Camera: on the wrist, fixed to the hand. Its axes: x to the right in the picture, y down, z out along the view.
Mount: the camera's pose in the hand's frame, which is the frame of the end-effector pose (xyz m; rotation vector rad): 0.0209 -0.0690 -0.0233 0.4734 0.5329 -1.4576
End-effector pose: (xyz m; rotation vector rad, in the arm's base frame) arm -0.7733 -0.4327 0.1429 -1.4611 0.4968 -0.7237
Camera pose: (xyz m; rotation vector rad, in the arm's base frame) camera -0.7845 -0.4614 0.2121 -0.9729 -0.4713 -2.2213
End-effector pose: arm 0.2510 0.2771 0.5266 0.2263 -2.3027 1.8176
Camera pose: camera 0.2488 0.2838 0.6020 0.9921 -0.7592 1.2359
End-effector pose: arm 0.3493 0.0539 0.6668 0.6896 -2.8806 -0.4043
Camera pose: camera 0.3648 -0.0202 0.6704 2.3989 -1.5047 0.3334
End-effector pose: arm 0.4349 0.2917 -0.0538 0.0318 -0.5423 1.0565
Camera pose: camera 0.5097 0.2805 -0.0491 0.4746 0.2774 -0.2835
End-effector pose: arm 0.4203 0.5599 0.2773 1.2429 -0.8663 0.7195
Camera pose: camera 0.4932 0.5698 0.2592 1.5837 0.7318 -0.0075
